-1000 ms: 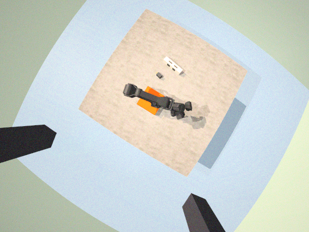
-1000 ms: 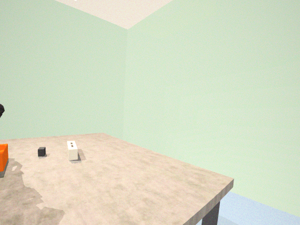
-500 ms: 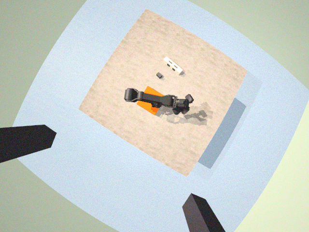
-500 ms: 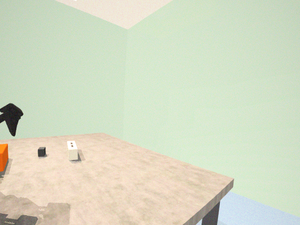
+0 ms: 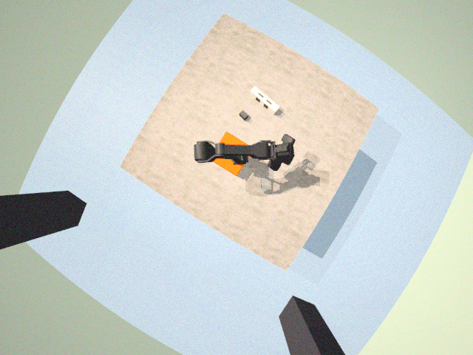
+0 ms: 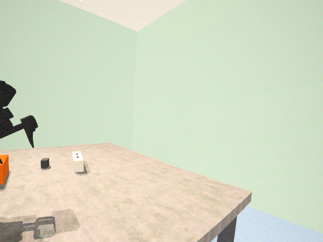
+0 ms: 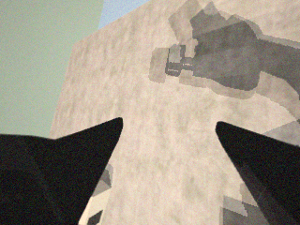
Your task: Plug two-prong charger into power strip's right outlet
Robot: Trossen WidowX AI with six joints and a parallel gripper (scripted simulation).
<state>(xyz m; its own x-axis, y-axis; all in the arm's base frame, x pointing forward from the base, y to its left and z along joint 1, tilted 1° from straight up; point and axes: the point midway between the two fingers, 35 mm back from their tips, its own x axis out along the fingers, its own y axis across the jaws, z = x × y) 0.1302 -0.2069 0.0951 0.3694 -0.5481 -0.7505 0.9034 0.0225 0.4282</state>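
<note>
Right now my gripper tip is 120 mm short of the charger, 340 mm to the right of it and 130 mm above it.
</note>
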